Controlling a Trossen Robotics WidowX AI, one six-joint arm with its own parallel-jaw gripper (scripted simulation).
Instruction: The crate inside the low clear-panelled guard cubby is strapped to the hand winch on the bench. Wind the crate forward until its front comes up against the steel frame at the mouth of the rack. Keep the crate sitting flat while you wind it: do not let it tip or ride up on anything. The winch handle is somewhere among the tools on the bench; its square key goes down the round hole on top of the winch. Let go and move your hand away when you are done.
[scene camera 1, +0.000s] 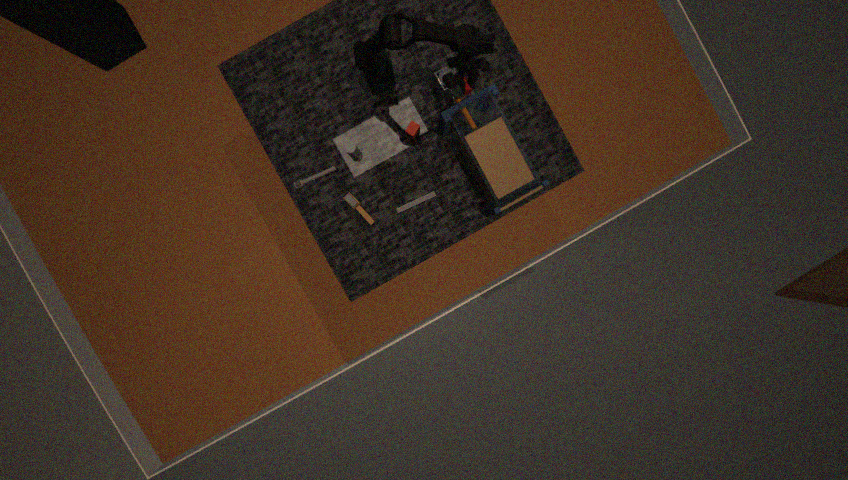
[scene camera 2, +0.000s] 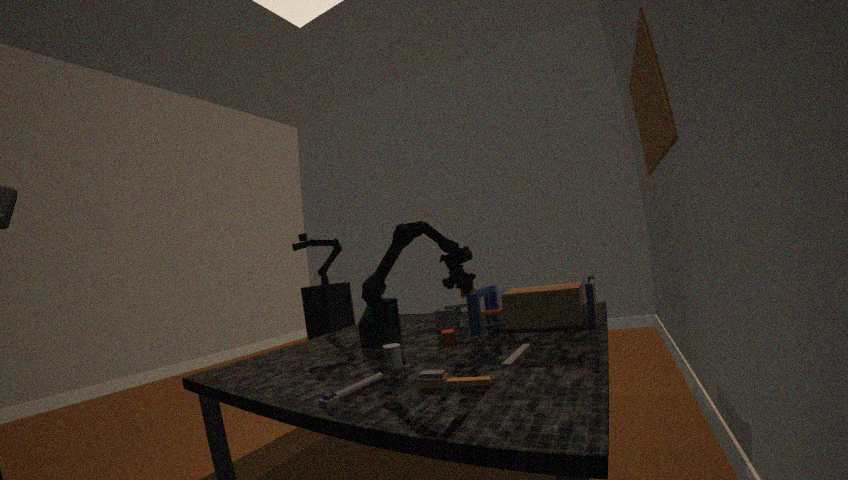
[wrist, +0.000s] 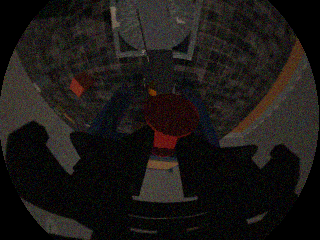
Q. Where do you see my gripper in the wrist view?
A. At 164, 125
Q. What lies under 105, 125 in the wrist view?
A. A blue steel frame.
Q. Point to a cubby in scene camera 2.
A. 568, 304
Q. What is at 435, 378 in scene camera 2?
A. A wooden-handled tool.
